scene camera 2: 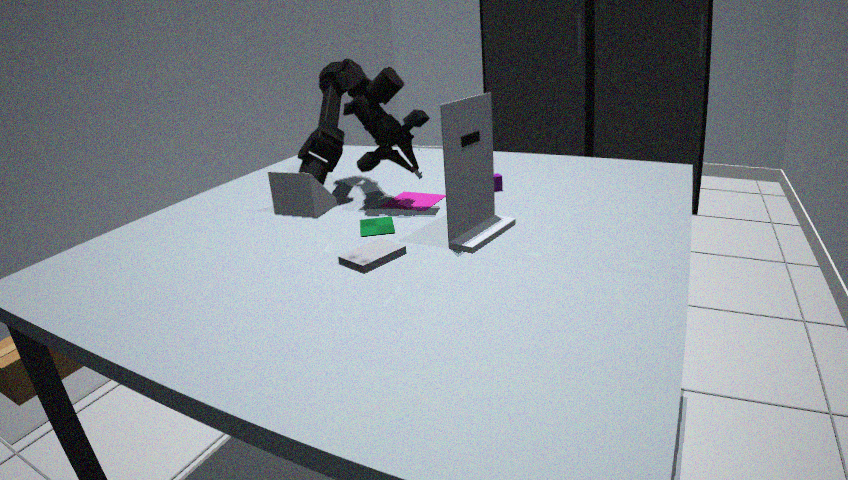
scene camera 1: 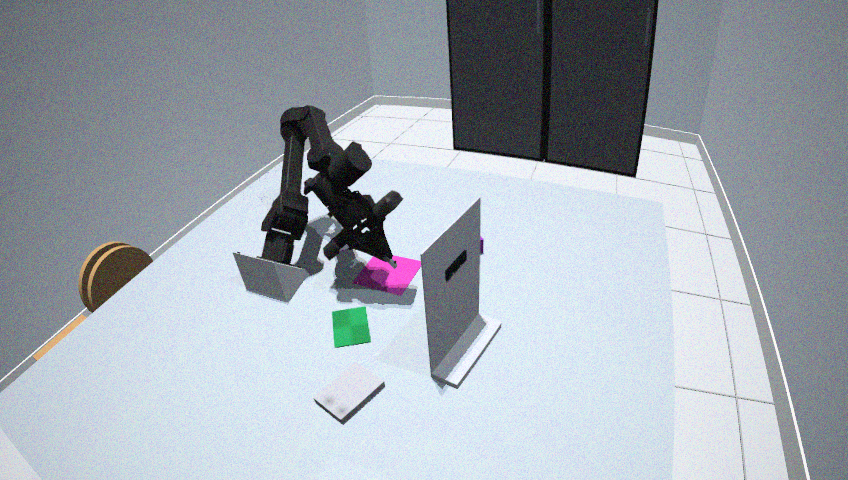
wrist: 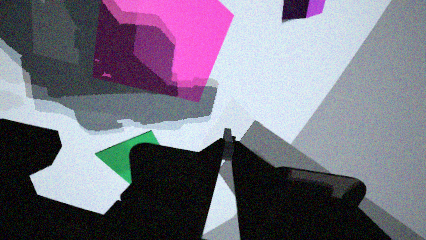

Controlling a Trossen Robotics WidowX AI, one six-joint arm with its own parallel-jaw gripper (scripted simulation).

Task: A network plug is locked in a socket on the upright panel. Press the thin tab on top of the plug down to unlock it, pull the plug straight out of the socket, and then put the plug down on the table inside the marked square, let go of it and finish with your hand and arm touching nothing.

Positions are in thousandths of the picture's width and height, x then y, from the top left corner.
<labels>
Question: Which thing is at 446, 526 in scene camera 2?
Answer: A flat grey slab.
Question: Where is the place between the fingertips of my gripper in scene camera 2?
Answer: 491, 355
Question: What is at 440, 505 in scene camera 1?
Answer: My gripper.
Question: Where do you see a flat grey slab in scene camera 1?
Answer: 405, 828
</labels>
